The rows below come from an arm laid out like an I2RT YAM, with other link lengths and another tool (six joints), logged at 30 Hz.
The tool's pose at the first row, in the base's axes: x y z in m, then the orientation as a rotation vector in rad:
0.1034, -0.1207, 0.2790, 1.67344, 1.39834, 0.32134
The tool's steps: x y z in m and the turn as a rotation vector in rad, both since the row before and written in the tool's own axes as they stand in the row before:
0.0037, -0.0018, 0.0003, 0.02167, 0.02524, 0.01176
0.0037, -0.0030, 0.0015, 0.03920, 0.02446, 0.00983
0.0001, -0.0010, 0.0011, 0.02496, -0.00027, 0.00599
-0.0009, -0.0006, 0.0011, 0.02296, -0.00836, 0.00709
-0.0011, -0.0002, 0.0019, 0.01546, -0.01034, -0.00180
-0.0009, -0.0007, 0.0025, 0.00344, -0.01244, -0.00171
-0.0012, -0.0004, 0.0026, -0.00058, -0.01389, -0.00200
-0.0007, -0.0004, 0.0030, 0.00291, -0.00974, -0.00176
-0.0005, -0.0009, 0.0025, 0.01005, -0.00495, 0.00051
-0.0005, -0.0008, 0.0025, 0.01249, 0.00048, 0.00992
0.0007, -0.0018, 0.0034, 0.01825, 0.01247, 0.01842
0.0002, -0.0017, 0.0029, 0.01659, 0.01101, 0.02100
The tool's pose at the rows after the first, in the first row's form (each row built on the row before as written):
0.1036, -0.1177, 0.2762, 1.70117, 1.41561, 0.33614
0.1038, -0.1151, 0.2719, 1.74157, 1.44058, 0.33769
0.1039, -0.1155, 0.2705, 1.76614, 1.44532, 0.32392
0.1039, -0.1168, 0.2696, 1.78932, 1.44248, 0.30442
0.1046, -0.1186, 0.2685, 1.79937, 1.44278, 0.28342
0.1053, -0.1205, 0.2666, 1.79957, 1.43690, 0.26858
0.1062, -0.1227, 0.2650, 1.79611, 1.42874, 0.25498
0.1075, -0.1247, 0.2630, 1.79605, 1.42451, 0.24305
0.1082, -0.1263, 0.2609, 1.80398, 1.42417, 0.23194
0.1089, -0.1279, 0.2589, 1.82158, 1.42021, 0.22907
0.1098, -0.1288, 0.2552, 1.85169, 1.41890, 0.23795
0.1103, -0.1298, 0.2520, 1.88222, 1.41343, 0.24789

